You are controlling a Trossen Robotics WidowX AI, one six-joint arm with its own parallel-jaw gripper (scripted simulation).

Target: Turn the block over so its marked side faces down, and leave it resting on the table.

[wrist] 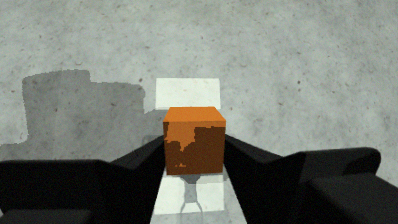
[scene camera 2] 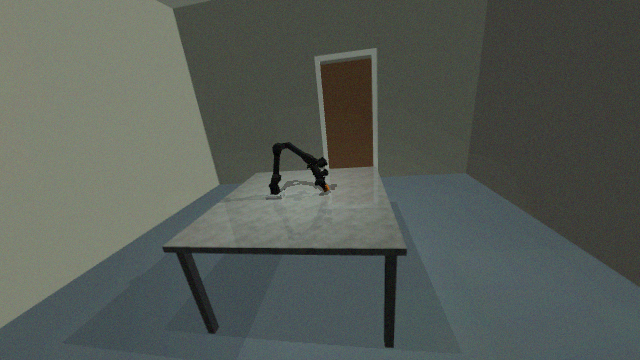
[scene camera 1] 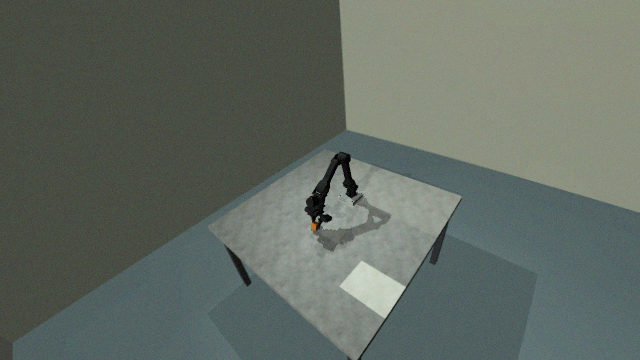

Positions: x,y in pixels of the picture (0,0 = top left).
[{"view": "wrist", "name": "gripper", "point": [193,140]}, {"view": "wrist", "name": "orange block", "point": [194,137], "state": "held by the gripper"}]
